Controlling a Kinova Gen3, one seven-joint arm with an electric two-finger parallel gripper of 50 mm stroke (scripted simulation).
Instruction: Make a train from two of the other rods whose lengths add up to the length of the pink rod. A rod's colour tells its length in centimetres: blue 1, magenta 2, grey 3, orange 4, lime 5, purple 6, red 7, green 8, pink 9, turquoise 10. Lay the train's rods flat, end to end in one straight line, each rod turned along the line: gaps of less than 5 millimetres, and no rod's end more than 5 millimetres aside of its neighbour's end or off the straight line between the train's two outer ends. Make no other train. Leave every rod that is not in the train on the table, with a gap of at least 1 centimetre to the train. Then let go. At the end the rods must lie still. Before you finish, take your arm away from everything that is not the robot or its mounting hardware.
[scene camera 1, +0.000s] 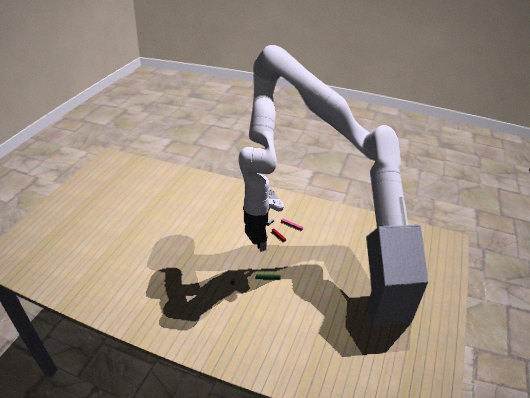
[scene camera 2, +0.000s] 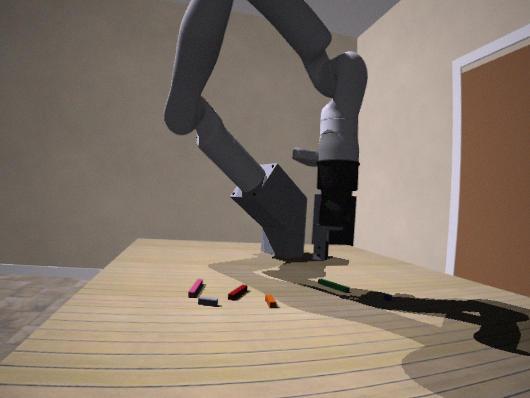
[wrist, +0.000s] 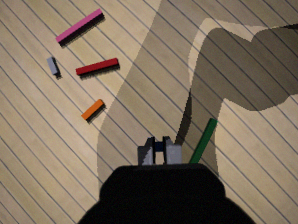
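My gripper (scene camera 2: 320, 259) is visible, and the wrist view has the gripper too (wrist: 158, 145).
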